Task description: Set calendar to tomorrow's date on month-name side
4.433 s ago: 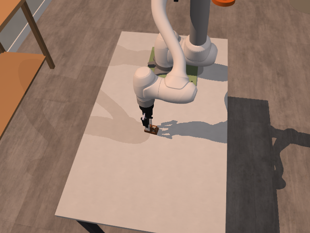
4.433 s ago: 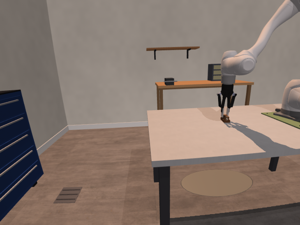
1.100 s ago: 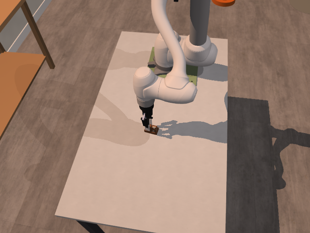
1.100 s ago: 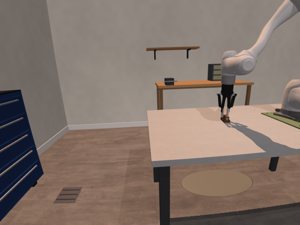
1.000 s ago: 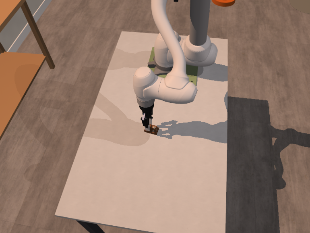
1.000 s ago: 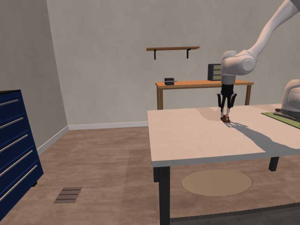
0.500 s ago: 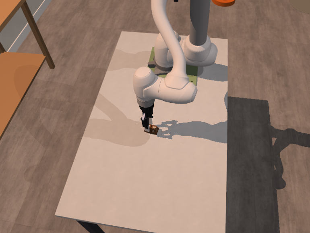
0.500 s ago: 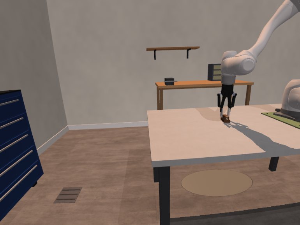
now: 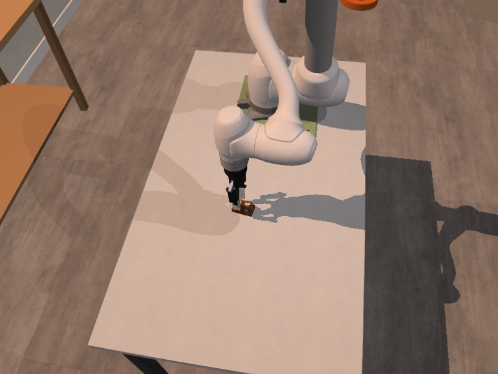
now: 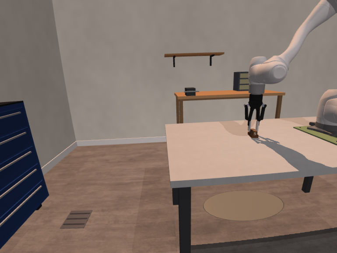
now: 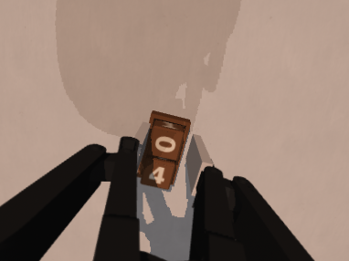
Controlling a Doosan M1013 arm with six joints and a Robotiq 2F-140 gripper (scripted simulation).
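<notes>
The brown digit cube lies 40 mm below my hand. From my hand the other things lie so: tray (50 mm below, 10 mm to the left, 10 mm ahead).
</notes>
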